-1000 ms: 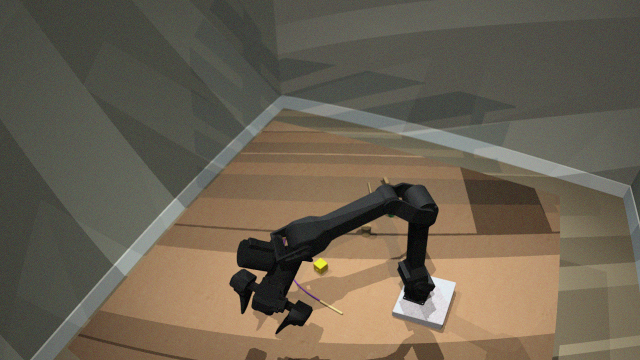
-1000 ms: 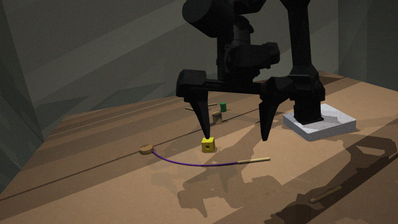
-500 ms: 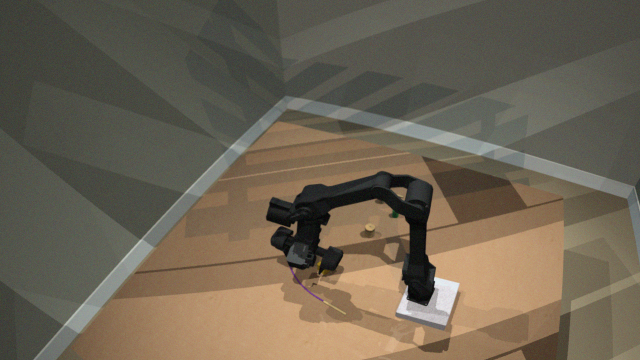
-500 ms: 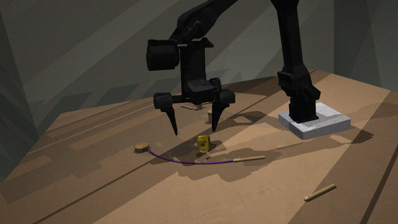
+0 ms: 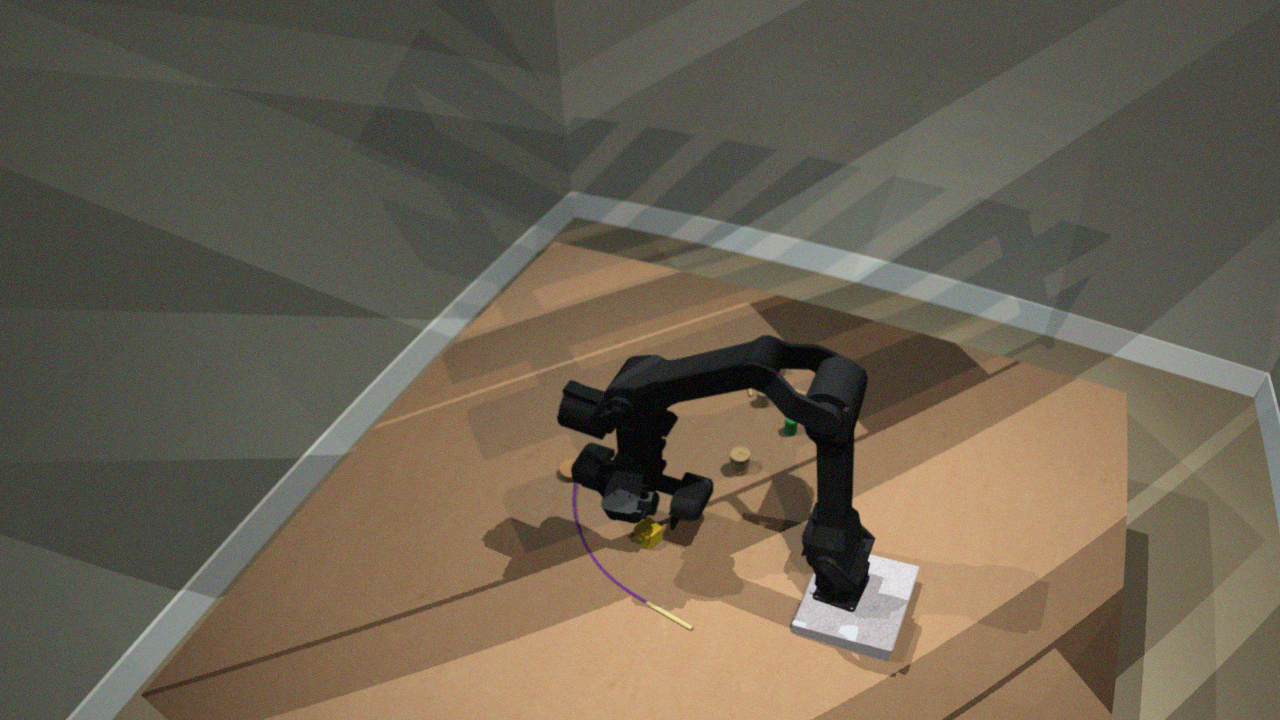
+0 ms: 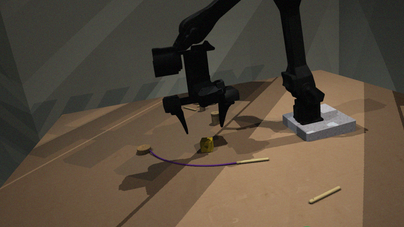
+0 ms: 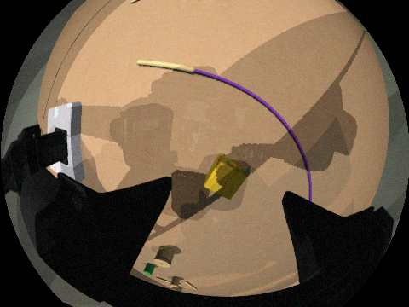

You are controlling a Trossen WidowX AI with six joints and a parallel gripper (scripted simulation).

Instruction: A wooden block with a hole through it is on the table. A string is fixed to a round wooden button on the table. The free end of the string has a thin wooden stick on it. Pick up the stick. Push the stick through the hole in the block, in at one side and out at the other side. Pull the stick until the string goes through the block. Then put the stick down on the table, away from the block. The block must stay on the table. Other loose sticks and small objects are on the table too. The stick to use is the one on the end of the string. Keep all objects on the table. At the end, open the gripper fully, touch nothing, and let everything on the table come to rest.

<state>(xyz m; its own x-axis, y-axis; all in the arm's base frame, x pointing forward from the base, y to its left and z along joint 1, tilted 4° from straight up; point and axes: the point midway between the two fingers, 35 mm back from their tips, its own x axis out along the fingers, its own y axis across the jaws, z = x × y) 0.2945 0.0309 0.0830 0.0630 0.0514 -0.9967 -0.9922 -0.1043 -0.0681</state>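
My gripper tip is 10 mm to the left of the yellow block and 50 mm above it. Round my gripper tip: round wooden button: 170 mm ahead, 60 mm to the right, 50 mm below; green cylinder: 100 mm behind, 310 mm to the right, 50 mm below; short wooden cylinder: 60 mm behind, 200 mm to the right, 40 mm below.
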